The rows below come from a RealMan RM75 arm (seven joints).
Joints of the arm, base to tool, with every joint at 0 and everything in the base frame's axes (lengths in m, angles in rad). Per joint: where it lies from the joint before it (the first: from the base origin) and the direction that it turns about. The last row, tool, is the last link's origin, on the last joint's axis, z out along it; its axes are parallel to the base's.
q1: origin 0 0 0.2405 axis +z
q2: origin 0 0 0 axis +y
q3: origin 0 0 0.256 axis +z
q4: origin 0 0 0 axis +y
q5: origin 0 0 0.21 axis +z
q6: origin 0 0 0 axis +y
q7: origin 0 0 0.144 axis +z
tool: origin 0 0 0
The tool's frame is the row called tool.
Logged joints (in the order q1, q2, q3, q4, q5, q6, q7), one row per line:
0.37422 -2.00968 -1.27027 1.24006 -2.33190 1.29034 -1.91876
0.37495 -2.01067 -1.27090 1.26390 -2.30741 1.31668 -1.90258
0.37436 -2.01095 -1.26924 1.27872 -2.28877 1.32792 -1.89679
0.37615 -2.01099 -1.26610 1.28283 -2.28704 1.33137 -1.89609
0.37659 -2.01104 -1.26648 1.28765 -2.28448 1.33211 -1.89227
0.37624 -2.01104 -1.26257 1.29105 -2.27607 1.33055 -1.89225
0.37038 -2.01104 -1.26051 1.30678 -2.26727 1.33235 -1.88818
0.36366 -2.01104 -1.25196 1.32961 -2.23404 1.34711 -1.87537
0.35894 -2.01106 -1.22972 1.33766 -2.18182 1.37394 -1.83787
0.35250 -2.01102 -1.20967 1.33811 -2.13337 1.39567 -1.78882
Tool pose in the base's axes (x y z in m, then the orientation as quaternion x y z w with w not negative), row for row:
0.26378 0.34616 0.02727 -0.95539 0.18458 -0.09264 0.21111
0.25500 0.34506 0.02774 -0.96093 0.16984 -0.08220 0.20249
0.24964 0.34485 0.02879 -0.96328 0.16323 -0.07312 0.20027
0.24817 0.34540 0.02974 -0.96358 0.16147 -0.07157 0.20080
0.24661 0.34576 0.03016 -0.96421 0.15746 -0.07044 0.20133
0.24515 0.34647 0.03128 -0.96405 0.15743 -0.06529 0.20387
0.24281 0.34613 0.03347 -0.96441 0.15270 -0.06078 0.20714
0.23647 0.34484 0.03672 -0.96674 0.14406 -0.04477 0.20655
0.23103 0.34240 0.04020 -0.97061 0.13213 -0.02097 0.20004
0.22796 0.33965 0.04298 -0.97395 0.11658 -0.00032 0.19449
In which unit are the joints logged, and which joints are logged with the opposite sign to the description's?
The joints are logged in radians. Opposite sign: q2, q4, q6, q7.
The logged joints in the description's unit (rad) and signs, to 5 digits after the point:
0.37422 2.00968 -1.27027 -1.24006 -2.33190 -1.29034 1.91876
0.37495 2.01067 -1.27090 -1.26390 -2.30741 -1.31668 1.90258
0.37436 2.01095 -1.26924 -1.27872 -2.28877 -1.32792 1.89679
0.37615 2.01099 -1.26610 -1.28283 -2.28704 -1.33137 1.89609
0.37659 2.01104 -1.26648 -1.28765 -2.28448 -1.33211 1.89227
0.37624 2.01104 -1.26257 -1.29105 -2.27607 -1.33055 1.89225
0.37038 2.01104 -1.26051 -1.30678 -2.26727 -1.33235 1.88818
0.36366 2.01104 -1.25196 -1.32961 -2.23404 -1.34711 1.87537
0.35894 2.01106 -1.22972 -1.33766 -2.18182 -1.37394 1.83787
0.35250 2.01102 -1.20967 -1.33811 -2.13337 -1.39567 1.78882

